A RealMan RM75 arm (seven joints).
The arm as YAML. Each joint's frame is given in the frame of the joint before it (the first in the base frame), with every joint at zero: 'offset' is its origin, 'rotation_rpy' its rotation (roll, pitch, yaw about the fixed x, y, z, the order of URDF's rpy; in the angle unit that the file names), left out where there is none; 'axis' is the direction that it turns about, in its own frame. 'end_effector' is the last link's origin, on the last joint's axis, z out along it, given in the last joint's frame.
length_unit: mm
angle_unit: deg
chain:
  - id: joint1
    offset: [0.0, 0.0, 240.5]
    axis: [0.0, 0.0, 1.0]
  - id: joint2
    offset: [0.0, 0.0, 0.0]
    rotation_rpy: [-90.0, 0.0, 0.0]
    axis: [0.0, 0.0, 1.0]
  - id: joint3
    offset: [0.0, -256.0, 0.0]
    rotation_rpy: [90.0, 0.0, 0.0]
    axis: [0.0, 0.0, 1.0]
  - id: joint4
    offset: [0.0, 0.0, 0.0]
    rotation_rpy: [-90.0, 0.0, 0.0]
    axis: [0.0, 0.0, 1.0]
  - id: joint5
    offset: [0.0, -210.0, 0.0]
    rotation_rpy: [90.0, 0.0, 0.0]
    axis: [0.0, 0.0, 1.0]
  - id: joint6
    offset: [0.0, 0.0, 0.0]
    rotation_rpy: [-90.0, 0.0, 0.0]
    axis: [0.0, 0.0, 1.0]
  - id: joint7
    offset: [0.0, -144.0, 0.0]
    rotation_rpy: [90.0, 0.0, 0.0]
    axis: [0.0, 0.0, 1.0]
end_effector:
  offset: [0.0, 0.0, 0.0]
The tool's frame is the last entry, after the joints.
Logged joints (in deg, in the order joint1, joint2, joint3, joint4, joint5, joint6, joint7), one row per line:
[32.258 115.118 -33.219 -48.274 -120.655 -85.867 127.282]
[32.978 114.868 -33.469 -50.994 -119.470 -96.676 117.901]
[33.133 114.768 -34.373 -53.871 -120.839 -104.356 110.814]
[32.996 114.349 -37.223 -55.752 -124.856 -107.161 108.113]
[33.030 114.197 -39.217 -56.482 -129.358 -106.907 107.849]
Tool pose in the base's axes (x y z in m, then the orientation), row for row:
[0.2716 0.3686 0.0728 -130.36 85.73 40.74]
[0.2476 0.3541 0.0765 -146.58 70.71 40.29]
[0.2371 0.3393 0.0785 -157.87 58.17 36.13]
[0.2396 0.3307 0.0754 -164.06 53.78 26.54]
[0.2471 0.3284 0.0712 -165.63 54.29 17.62]
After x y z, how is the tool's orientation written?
As a rotation vector, in degrees.
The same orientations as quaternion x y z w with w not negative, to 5 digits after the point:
[-0.79762 0.52455 0.24927 0.16285]
[-0.86922 0.41931 0.23892 0.10750]
[-0.91522 0.33723 0.20946 0.06905]
[-0.93820 0.30755 0.15177 0.04643]
[-0.94460 0.30962 0.10049 0.04197]

